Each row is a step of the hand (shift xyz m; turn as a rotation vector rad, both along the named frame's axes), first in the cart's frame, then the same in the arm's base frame.
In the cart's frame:
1: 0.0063 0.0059 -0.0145 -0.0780 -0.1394 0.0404
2: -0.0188 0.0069 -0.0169 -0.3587 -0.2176 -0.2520
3: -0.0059 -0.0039 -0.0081 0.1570 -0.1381 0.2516
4: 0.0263 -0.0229 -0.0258 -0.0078 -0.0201 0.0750
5: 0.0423 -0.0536 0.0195 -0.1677 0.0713 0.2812
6: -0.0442 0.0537 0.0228 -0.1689 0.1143 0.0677
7: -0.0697 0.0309 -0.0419 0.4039 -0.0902 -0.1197
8: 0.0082 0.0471 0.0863 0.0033 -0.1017 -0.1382
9: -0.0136 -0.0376 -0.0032 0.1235 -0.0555 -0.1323
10: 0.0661 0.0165 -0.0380 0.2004 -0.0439 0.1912
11: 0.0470 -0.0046 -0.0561 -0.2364 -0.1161 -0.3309
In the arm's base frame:
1: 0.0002 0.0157 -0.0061 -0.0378 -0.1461 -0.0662
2: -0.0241 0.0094 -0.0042 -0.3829 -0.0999 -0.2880
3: -0.0075 0.0008 -0.0076 0.2501 -0.2049 0.0500
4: 0.0196 0.0110 -0.0371 0.0204 -0.0659 0.0365
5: 0.0541 -0.0339 -0.0310 -0.0755 -0.1975 0.2600
6: -0.0421 0.0052 0.0596 -0.1531 -0.0274 0.1483
7: -0.0835 0.0244 0.0024 0.3514 0.1588 -0.1921
8: 0.0285 -0.0234 0.0915 -0.0263 0.0257 -0.1676
9: -0.0079 -0.0275 -0.0282 0.0805 0.0937 -0.1434
10: 0.0466 0.0589 -0.0209 0.2561 -0.0874 0.0735
11: 0.0262 0.0504 -0.0463 -0.3105 0.0619 -0.2804

